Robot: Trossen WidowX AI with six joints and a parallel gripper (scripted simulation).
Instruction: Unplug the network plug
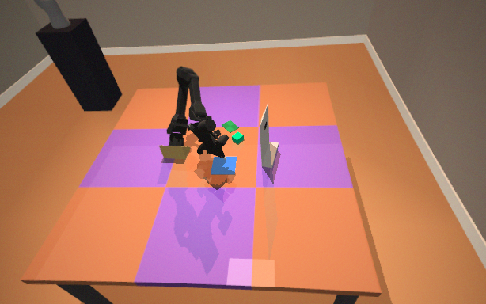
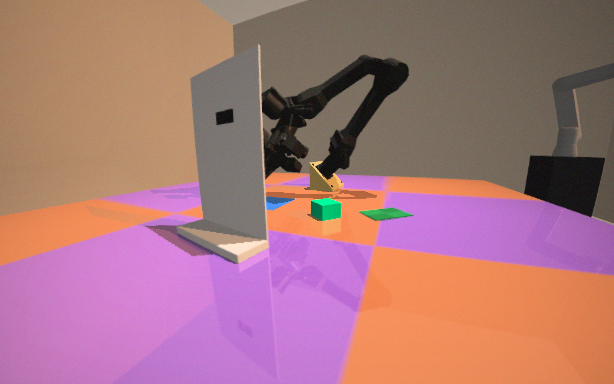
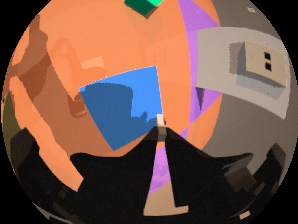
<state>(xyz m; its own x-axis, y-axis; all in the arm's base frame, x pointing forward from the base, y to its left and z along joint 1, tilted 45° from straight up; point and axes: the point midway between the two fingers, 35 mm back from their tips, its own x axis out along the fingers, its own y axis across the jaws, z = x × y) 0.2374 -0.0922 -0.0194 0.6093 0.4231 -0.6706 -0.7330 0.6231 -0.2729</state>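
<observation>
My gripper tip is 1 cm past the blue square and 6 cm above it. Round my gripper tip: upright grey panel 21 cm ahead, 8 cm to the left, 5 cm above; then network plug right at my gripper tip; then green cube 5 cm ahead, 19 cm to the left, 5 cm below.
</observation>
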